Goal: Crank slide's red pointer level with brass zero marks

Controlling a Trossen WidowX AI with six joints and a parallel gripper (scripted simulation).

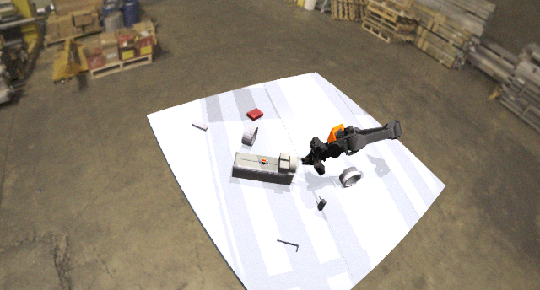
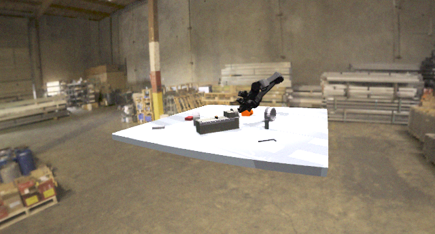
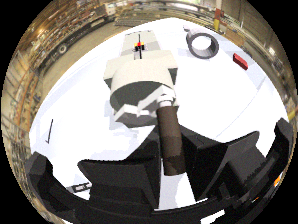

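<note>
The dark crank handle is 1 cm behind my gripper tip, 1 cm to the left of it and 2 cm above it. The rest, counted from my gripper tip: hex key (29 cm ahead, 24 cm to the left, 8 cm below); red pointer (13 cm ahead, 11 cm to the right, 1 cm below); small clip (6 cm ahead, 19 cm to the left, 6 cm below).
</note>
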